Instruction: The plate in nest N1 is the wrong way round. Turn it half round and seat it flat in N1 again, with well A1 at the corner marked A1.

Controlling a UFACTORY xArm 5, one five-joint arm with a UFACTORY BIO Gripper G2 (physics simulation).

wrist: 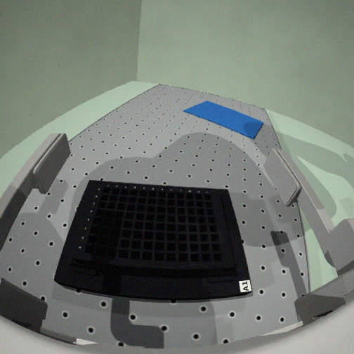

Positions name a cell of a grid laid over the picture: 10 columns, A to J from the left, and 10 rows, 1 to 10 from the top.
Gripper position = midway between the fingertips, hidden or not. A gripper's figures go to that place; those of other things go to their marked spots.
Scene:
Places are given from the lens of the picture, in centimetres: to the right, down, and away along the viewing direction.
my gripper (E5): 0, -2, 12
black well plate (D7): -3, 4, 14
black nest N1 (C8): -5, 8, 12

